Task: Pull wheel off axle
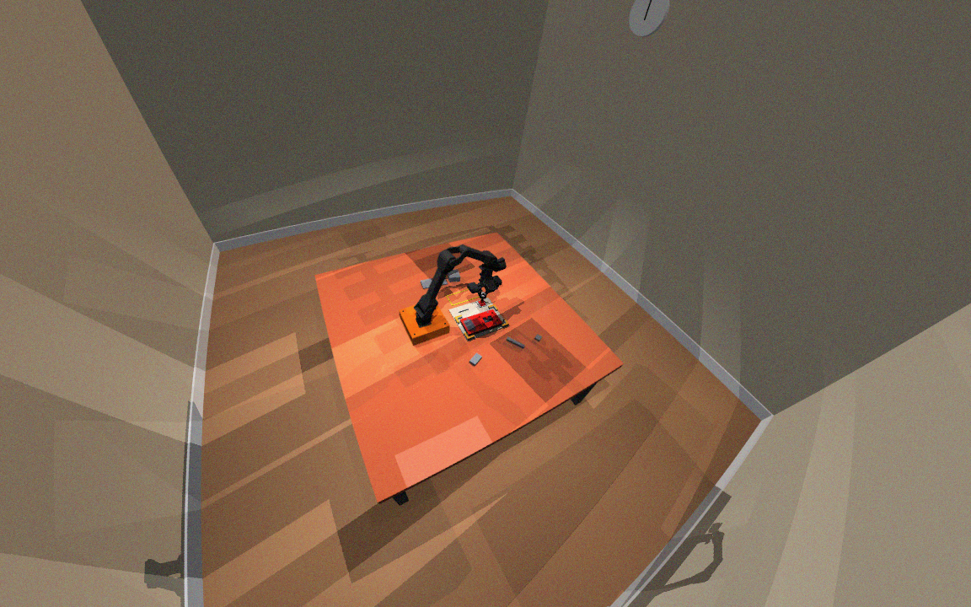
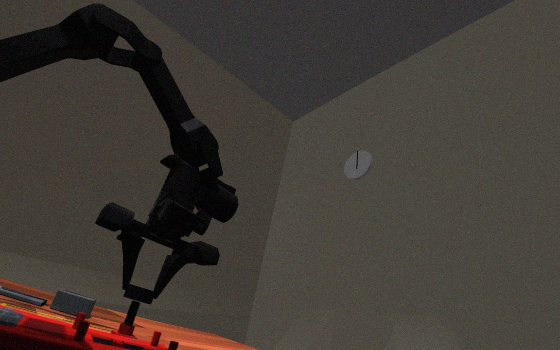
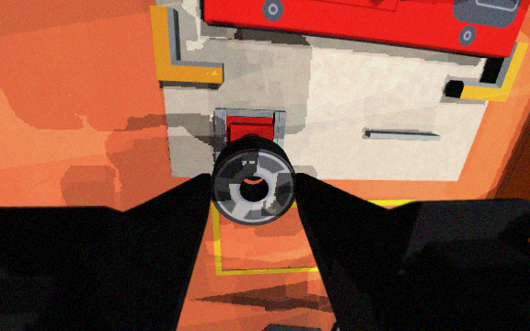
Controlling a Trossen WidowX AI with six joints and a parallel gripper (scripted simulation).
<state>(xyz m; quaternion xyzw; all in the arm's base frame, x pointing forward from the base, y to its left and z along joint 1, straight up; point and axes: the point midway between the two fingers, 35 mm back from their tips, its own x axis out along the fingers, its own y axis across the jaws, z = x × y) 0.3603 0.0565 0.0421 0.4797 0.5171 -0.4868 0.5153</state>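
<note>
Now: gripper tip 10 cm to the left of the grey plate, 6 cm above it and 5 cm past it. Round my gripper tip: grey bar 31 cm to the right, 6 cm below, 4 cm ahead.
</note>
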